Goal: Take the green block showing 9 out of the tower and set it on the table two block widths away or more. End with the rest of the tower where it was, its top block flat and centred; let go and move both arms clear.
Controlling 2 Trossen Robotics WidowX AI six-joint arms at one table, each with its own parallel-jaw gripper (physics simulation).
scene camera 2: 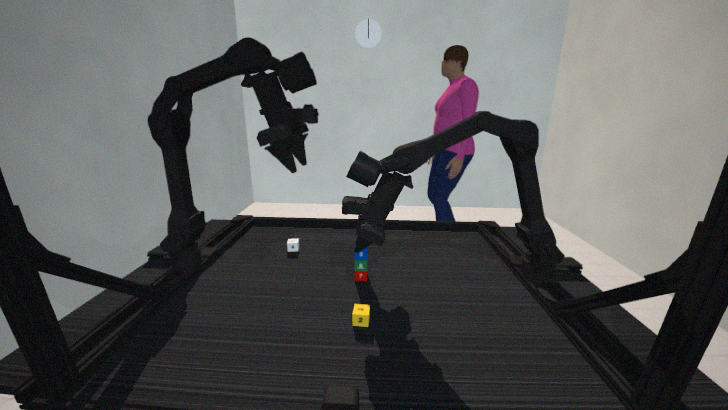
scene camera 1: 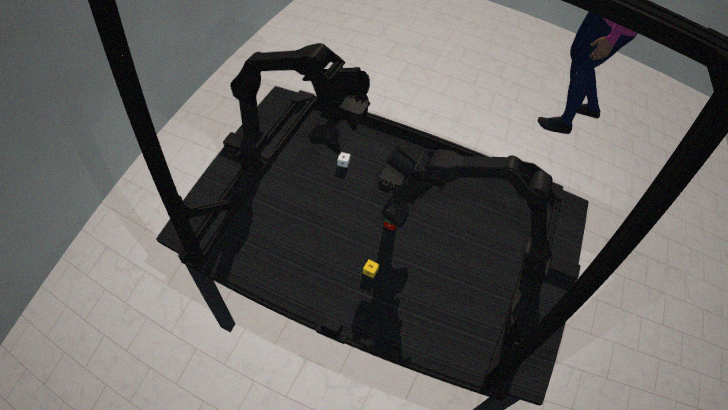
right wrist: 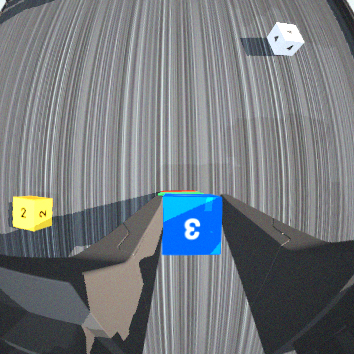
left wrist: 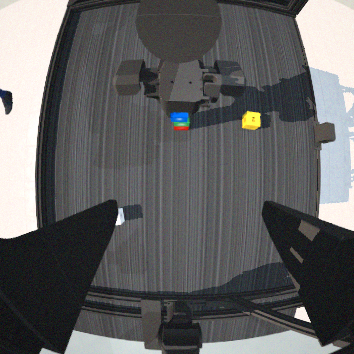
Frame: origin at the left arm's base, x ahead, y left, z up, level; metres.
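Seen in the pictures: left gripper, between the fingertips: (scene camera 2: 299,168) (scene camera 1: 347,141) (left wrist: 191,208); right gripper, between the fingertips: (scene camera 2: 356,248) (right wrist: 191,201) (left wrist: 178,115); left arm's base, origin of its link: (scene camera 2: 186,265) (scene camera 1: 252,167) (left wrist: 179,310); right arm's base, origin of its link: (scene camera 2: 536,275) (scene camera 1: 532,276).
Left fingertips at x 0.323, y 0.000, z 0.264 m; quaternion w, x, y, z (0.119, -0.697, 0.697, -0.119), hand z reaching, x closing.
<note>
Offsets run from my left fingertips to a thing's top centre.
The tower stands mid-table: a red block @(dx +0.143, dy +0.003, dz -0.255 m) (scene camera 1: 389,226) (scene camera 2: 360,276) (left wrist: 181,128) marked 7 at the bottom, the green block @(dx +0.143, dy +0.003, dz -0.226 m) (scene camera 2: 360,265) (left wrist: 181,123) above it, its digit blurred, and a blue block @(dx +0.143, dy +0.008, dz -0.197 m) (scene camera 2: 361,254) (left wrist: 179,117) (right wrist: 192,225) marked 3 on top. My right gripper (scene camera 2: 361,248) (right wrist: 191,201) is shut on the blue block, one finger at each side. In the right wrist view the green and red edges show slightly left of the blue block's centre. My left gripper (scene camera 2: 299,168) (left wrist: 191,208) is open and empty, high above the table's far left part.
A yellow block @(dx +0.152, dy -0.162, dz -0.255 m) (scene camera 1: 370,268) (scene camera 2: 360,315) (left wrist: 251,120) (right wrist: 32,213) marked 2 lies nearer scene camera 2 than the tower. A white block @(dx -0.076, dy +0.152, dz -0.255 m) (scene camera 1: 343,159) (scene camera 2: 292,244) (left wrist: 120,216) (right wrist: 285,39) lies left of the tower in scene camera 2. A person (scene camera 2: 455,112) stands behind the table.
</note>
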